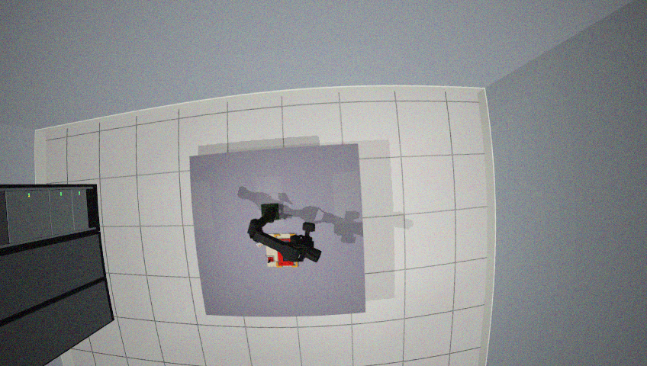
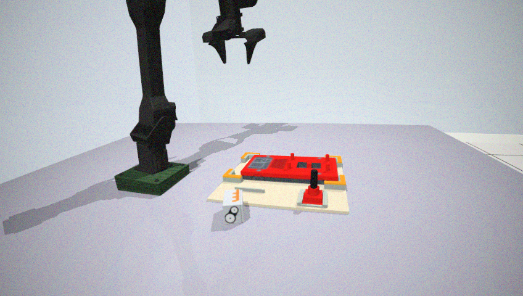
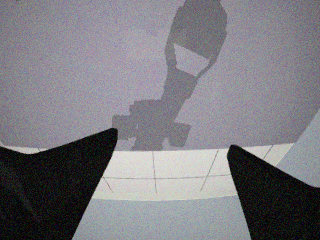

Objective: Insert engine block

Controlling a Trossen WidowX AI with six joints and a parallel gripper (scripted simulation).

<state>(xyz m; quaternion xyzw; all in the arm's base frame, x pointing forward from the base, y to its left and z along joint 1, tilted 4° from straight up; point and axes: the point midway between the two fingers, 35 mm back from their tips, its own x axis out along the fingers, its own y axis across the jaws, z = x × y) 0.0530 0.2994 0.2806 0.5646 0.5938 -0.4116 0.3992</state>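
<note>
Now: gripper tip 190 mm short of the engine block, 390 mm to the left of it and 250 mm above it. The rest, counted from my gripper tip: black upright peg (300 mm ahead, 310 mm to the right, 220 mm below).
</note>
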